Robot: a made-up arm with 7 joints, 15 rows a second.
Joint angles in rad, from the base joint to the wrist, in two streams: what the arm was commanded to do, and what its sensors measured. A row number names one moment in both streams.
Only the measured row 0 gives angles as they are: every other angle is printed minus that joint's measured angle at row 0.
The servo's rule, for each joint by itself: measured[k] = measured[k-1] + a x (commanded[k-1-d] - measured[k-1]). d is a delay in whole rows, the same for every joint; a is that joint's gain. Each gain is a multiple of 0.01, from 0.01 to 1. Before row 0 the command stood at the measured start. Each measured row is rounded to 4 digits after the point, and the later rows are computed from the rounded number. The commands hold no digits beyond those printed.
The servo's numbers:
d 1
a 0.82 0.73 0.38 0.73 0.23 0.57 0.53
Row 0, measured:
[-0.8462, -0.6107, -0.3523, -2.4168, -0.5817, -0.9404, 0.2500]
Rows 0 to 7, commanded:
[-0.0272, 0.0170, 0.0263, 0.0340, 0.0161, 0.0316, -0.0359]
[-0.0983, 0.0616, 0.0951, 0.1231, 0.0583, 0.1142, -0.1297]
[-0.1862, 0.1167, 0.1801, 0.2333, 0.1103, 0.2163, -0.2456]
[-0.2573, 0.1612, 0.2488, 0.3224, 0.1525, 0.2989, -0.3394]
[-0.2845, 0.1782, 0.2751, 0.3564, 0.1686, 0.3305, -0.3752]
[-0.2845, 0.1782, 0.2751, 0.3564, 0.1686, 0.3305, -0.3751]
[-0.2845, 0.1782, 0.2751, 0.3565, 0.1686, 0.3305, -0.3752]
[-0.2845, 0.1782, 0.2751, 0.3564, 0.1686, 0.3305, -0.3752]
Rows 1 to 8, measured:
[0.0000, 0.0000, 0.0000, 0.0000, 0.0000, 0.0000, 0.0000]
[-0.0223, 0.0124, 0.0100, 0.0248, 0.0037, 0.0180, -0.0190]
[-0.0846, 0.0483, 0.0423, 0.0966, 0.0163, 0.0728, -0.0777]
[-0.1679, 0.0982, 0.0947, 0.1964, 0.0379, 0.1546, -0.1667]
[-0.2412, 0.1442, 0.1533, 0.2884, 0.0643, 0.2369, -0.2582]
[-0.2767, 0.1690, 0.1996, 0.3380, 0.0883, 0.2903, -0.3202]
[-0.2831, 0.1757, 0.2283, 0.3514, 0.1068, 0.3132, -0.3493]
[-0.2842, 0.1775, 0.2461, 0.3551, 0.1210, 0.3231, -0.3630]

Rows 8 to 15, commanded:
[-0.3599, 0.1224, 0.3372, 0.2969, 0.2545, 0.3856, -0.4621]
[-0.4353, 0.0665, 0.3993, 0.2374, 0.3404, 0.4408, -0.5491]
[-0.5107, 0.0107, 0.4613, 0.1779, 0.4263, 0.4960, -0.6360]
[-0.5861, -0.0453, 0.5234, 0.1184, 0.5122, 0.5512, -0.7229]
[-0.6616, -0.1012, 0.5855, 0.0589, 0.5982, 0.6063, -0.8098]
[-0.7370, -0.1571, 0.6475, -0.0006, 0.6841, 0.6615, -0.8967]
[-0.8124, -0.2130, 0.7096, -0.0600, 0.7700, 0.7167, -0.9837]
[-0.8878, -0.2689, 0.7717, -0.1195, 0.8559, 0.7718, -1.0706]
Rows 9 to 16, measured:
[-0.2844, 0.1780, 0.2571, 0.3560, 0.1319, 0.3273, -0.3695]
[-0.3463, 0.1374, 0.2875, 0.3129, 0.1601, 0.3605, -0.4186]
[-0.4193, 0.0856, 0.3300, 0.2578, 0.2016, 0.4063, -0.4878]
[-0.4942, 0.0309, 0.3799, 0.1995, 0.2533, 0.4574, -0.5663]
[-0.5696, -0.0247, 0.4344, 0.1403, 0.3128, 0.5109, -0.6493]
[-0.6450, -0.0805, 0.4918, 0.0809, 0.3784, 0.5653, -0.7344]
[-0.7204, -0.1364, 0.5510, 0.0214, 0.4487, 0.6201, -0.8204]
[-0.7958, -0.1923, 0.6113, -0.0380, 0.5226, 0.6752, -0.9069]

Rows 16 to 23, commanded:
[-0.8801, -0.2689, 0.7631, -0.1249, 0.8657, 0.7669, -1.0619]
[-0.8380, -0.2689, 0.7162, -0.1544, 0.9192, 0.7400, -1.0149]
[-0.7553, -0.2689, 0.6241, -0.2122, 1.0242, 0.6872, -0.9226]
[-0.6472, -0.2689, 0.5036, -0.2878, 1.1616, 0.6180, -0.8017]
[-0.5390, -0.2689, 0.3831, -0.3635, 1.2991, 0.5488, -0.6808]
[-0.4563, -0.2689, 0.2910, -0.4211, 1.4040, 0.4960, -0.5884]
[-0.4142, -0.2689, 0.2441, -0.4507, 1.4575, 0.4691, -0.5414]
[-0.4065, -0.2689, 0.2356, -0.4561, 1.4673, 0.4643, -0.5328]
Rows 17 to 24, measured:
[-0.8712, -0.2482, 0.6723, -0.0975, 0.5993, 0.7303, -0.9937]
[-0.8785, -0.2633, 0.7068, -0.1175, 0.6606, 0.7512, -1.0298]
[-0.8453, -0.2674, 0.7104, -0.1444, 0.7201, 0.7448, -1.0219]
[-0.7715, -0.2685, 0.6776, -0.1939, 0.7900, 0.7120, -0.9693]
[-0.6696, -0.2688, 0.6115, -0.2624, 0.8755, 0.6584, -0.8805]
[-0.5625, -0.2689, 0.5247, -0.3362, 0.9729, 0.5959, -0.7747]
[-0.4754, -0.2689, 0.4359, -0.3982, 1.0721, 0.5390, -0.6760]
[-0.4252, -0.2689, 0.3630, -0.4365, 1.1607, 0.4992, -0.6047]

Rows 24 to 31, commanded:
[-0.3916, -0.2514, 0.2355, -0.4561, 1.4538, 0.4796, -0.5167]
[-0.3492, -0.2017, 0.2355, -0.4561, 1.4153, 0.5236, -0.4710]
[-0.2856, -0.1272, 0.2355, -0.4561, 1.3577, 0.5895, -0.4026]
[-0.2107, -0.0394, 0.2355, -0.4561, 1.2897, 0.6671, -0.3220]
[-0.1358, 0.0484, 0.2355, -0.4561, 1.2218, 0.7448, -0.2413]
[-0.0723, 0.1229, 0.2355, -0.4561, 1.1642, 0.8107, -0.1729]
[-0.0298, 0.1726, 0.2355, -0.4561, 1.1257, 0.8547, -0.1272]
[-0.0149, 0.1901, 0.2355, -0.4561, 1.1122, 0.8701, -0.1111]
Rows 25 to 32, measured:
[-0.4099, -0.2689, 0.3146, -0.4508, 1.2312, 0.4793, -0.5666]
[-0.3949, -0.2561, 0.2845, -0.4547, 1.2824, 0.4795, -0.5402]
[-0.3574, -0.2164, 0.2659, -0.4557, 1.3130, 0.5046, -0.5035]
[-0.2985, -0.1513, 0.2543, -0.4560, 1.3233, 0.5530, -0.4500]
[-0.2265, -0.0696, 0.2472, -0.4561, 1.3156, 0.6180, -0.3822]
[-0.1521, 0.0165, 0.2428, -0.4561, 1.2940, 0.6903, -0.3075]
[-0.0867, 0.0942, 0.2400, -0.4561, 1.2641, 0.7589, -0.2362]
[-0.0400, 0.1514, 0.2383, -0.4561, 1.2323, 0.8135, -0.1784]

